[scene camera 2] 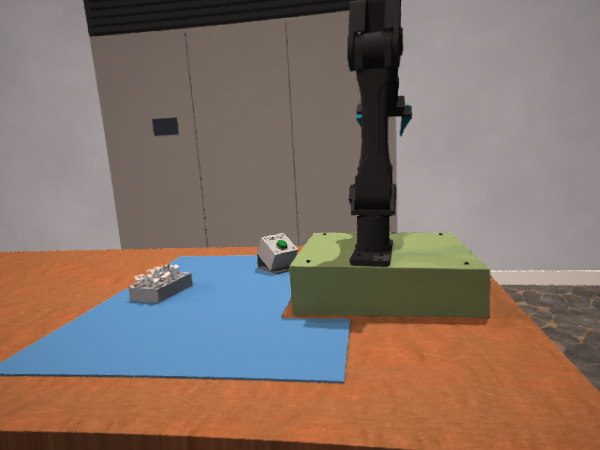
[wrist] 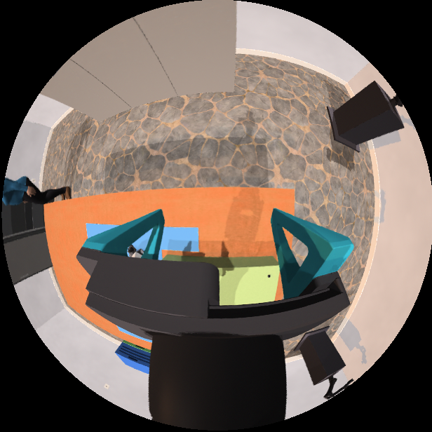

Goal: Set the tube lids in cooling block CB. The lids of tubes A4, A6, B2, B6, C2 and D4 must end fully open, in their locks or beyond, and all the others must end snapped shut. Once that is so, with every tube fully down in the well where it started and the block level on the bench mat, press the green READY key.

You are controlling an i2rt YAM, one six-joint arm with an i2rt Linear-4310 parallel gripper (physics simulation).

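Frame: origin at the arm's base, x right, y back, z down, level; metres.
Seen in the pictures: arm's base, origin of its link: (scene camera 2: 373,253).
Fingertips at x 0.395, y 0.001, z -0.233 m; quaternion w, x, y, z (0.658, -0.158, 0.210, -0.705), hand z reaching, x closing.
Note:
Offsets run from my fingertips to a thing's top centre. "spot": to the spot under its first point. Level surfaces: height alone.
The grey cooling block @(dx -0.423, dy -0.463, dz +0.287 m) (scene camera 2: 175,287) sits on the blue bench mat @(dz +0.317 m) (scene camera 2: 200,340) (wrist: 182,235), near its left edge in the scene view, and looks level. White tubes with lids @(dx -0.413, dy -0.469, dz +0.258 m) (scene camera 2: 162,272) crowd its top; they are too small to tell wells apart or which lids are open or shut. The green READY key (scene camera 2: 282,244) is on the sloped face of a light grey box @(spot: dx -0.263, dy -0.244, dz +0.284 m) (scene camera 2: 277,259) at the back of the mat. My gripper (scene camera 2: 380,126) (wrist: 217,214) is open and empty, high above the green base and far from the block. The arm partly hides it in the scene view.
The arm stands on a large green base box (scene camera 2: 390,292) (wrist: 250,287) right of the mat, on the orange wooden table @(dz +0.320 m) (scene camera 2: 425,380) (wrist: 210,200). A small white and dark thing (wrist: 134,251) shows through the left finger's opening. A person (wrist: 17,191) is at the far left of the wrist view.

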